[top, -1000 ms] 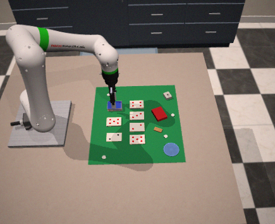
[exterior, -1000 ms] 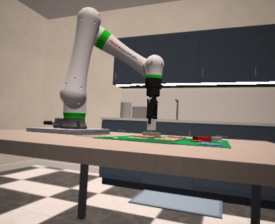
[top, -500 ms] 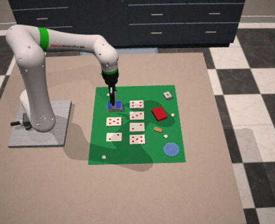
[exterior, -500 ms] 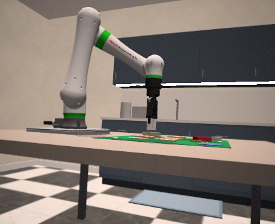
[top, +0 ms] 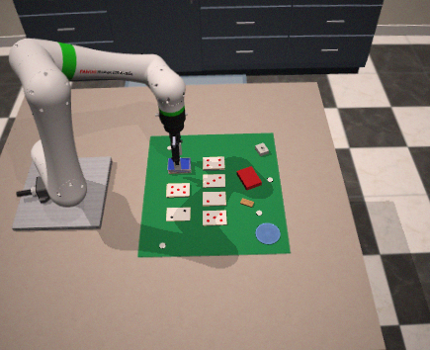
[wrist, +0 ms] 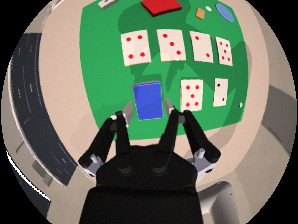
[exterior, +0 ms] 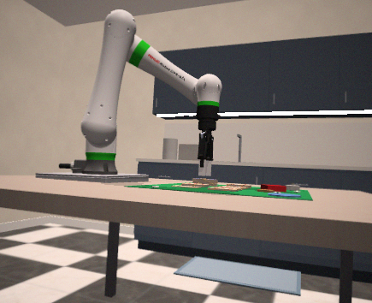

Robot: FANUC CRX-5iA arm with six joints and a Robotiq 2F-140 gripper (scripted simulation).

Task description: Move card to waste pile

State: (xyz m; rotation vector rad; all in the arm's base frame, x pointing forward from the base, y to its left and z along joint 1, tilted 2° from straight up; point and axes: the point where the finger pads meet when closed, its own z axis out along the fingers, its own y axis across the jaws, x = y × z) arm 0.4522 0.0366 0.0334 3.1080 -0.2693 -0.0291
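My hand is 4 cm above the card. The rest, counted from my hand: grey block (36 cm ahead, 5 cm below, 2 cm to the left); then red block (27 cm ahead, 12 cm to the right, 6 cm below).
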